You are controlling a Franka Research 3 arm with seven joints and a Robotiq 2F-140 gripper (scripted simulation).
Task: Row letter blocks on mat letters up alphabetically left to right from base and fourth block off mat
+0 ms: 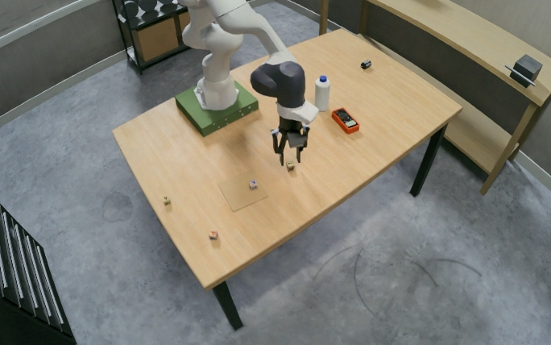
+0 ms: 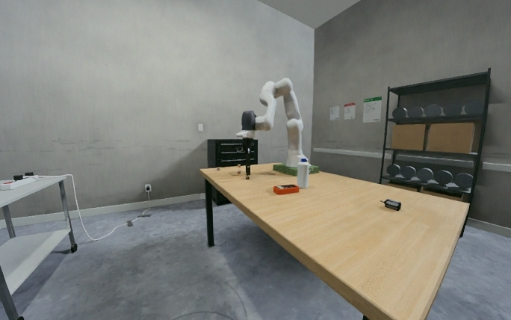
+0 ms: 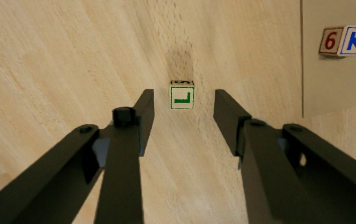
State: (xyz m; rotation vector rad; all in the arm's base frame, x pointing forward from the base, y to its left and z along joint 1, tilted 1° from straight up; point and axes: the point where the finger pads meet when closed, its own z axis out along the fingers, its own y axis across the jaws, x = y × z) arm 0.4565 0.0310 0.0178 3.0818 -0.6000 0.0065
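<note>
Right now my hand is 5 cm above the block. Also, from my hand: white bottle: 32 cm to the left, 19 cm behind, 2 cm above; then tan mat: 20 cm to the right, 6 cm below, 2 cm behind; then orange meter: 34 cm to the left, 6 cm behind, 5 cm below.
</note>
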